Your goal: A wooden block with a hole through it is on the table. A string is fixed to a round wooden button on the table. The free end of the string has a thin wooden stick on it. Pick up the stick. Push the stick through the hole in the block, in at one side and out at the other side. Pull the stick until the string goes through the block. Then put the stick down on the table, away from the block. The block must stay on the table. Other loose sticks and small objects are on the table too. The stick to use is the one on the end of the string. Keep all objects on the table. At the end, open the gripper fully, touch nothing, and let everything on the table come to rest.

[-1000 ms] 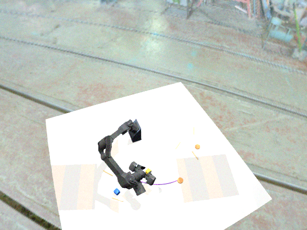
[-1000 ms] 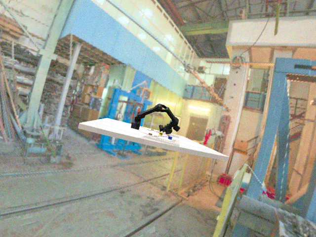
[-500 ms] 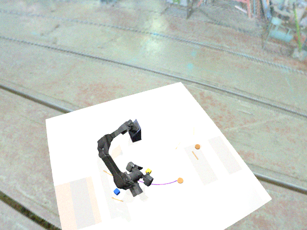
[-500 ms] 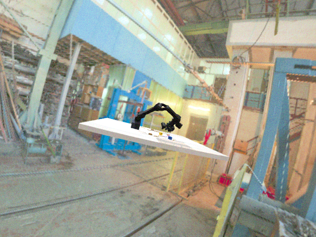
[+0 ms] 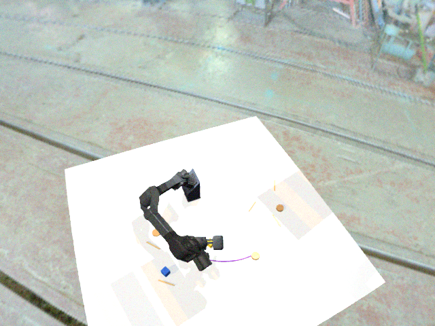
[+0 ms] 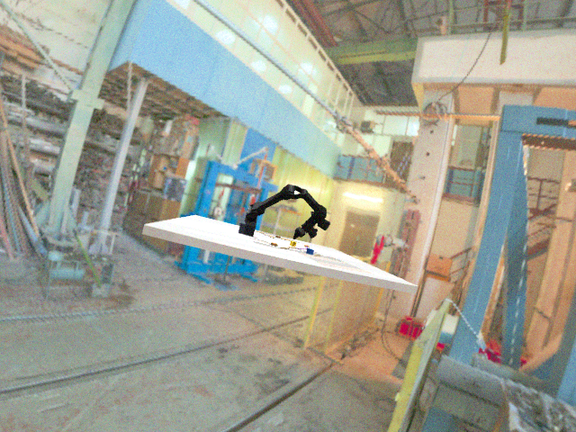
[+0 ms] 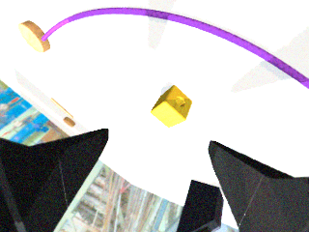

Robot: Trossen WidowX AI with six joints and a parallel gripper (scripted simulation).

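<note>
My gripper tip is 50 mm above the yellow wooden block, 10 mm to the right of it and 10 mm past it. From my gripper tip the other things lie so: blue cube (230 mm to the right, 60 mm ahead, 50 mm below); thin wooden stick (120 mm to the right, 60 mm below, 20 mm behind); round button (180 mm to the left, 130 mm ahead, 60 mm below).
</note>
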